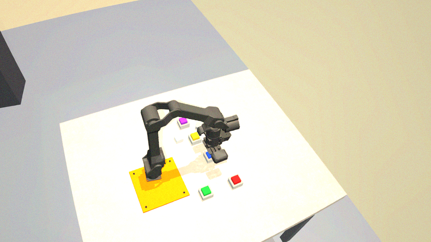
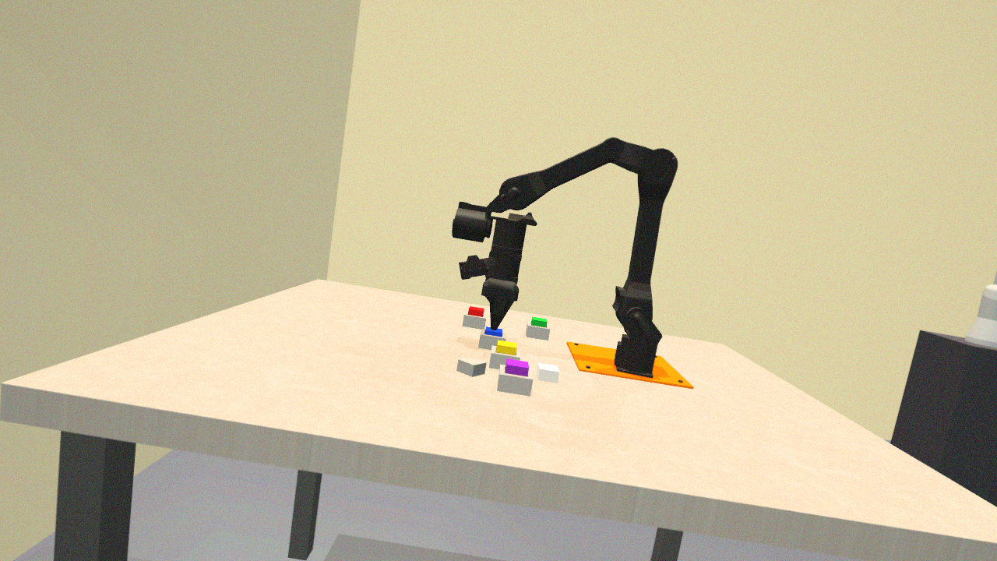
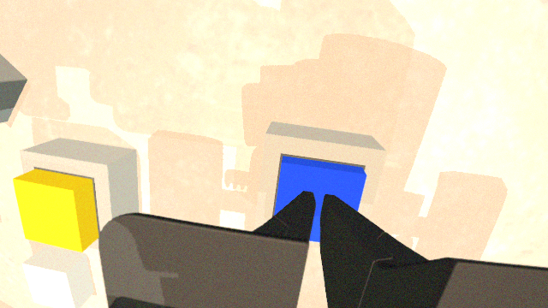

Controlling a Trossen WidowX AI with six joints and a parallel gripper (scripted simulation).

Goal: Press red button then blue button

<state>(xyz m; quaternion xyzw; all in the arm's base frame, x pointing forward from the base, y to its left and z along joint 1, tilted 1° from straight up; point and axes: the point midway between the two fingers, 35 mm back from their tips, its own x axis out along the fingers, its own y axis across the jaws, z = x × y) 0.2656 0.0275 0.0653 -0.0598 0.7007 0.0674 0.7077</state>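
My gripper tip is 1 cm above the blue button. From my gripper tip the other things lie so: white block: 13 cm to the left, 12 cm behind, 2 cm below; then red button: 15 cm to the right, 7 cm ahead; then yellow button: 11 cm to the left, 5 cm behind.
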